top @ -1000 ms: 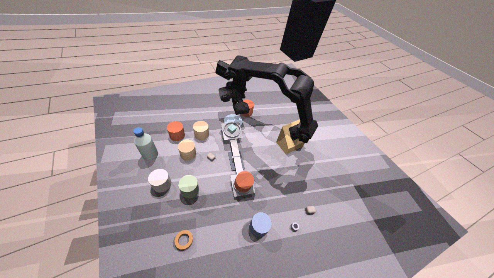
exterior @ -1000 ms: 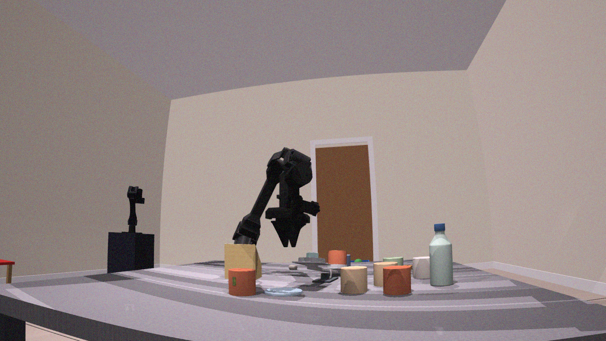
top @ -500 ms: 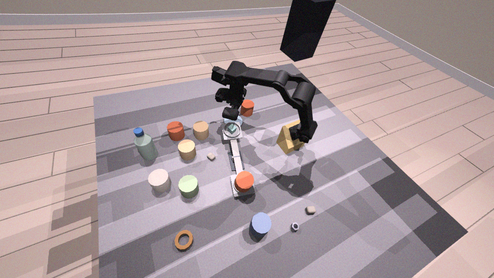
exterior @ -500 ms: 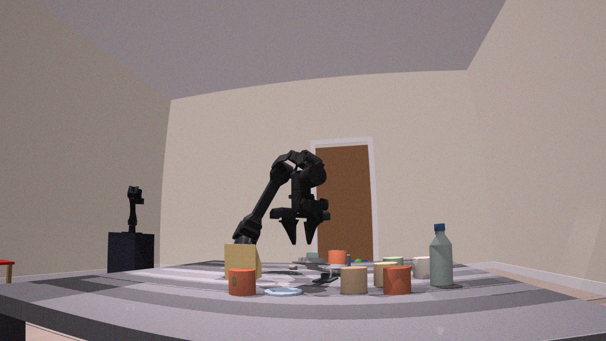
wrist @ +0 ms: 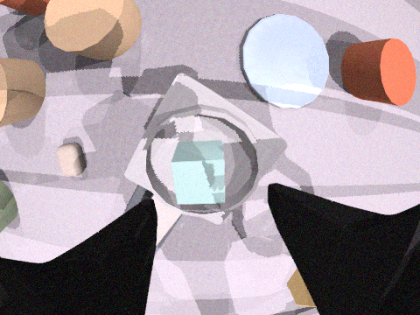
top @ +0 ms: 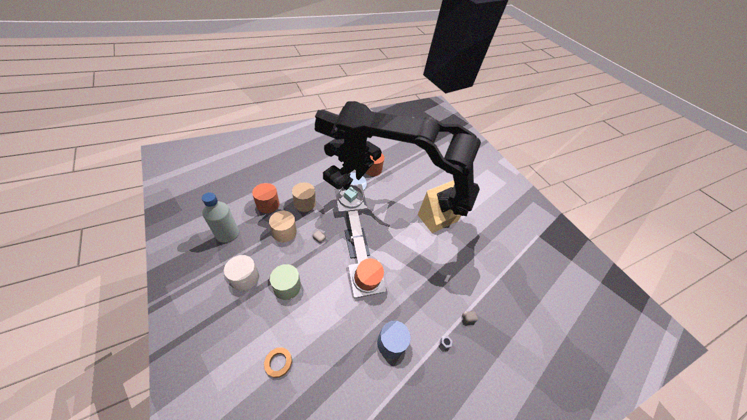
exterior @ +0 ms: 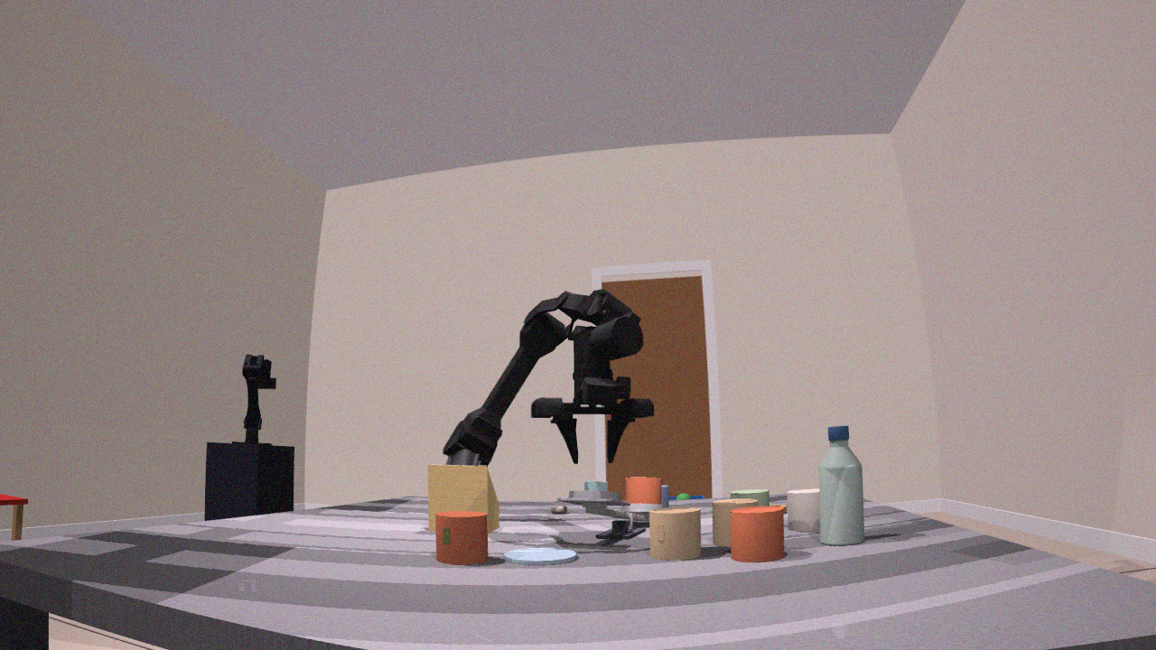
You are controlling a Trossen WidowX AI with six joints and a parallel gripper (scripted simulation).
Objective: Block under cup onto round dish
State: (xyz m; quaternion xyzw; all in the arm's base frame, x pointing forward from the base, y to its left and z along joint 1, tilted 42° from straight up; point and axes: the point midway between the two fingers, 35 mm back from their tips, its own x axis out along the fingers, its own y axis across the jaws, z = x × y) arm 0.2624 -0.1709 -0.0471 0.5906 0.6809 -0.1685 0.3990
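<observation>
The teal block is 4 cm below my gripper tip. The rest, counted from my gripper tip: round pale blue dish 13 cm below, 10 cm to the right, 7 cm behind; then balance 12 cm to the left, 9 cm below, 4 cm ahead; then green cup 29 cm ahead, 16 cm to the left, 9 cm below.
</observation>
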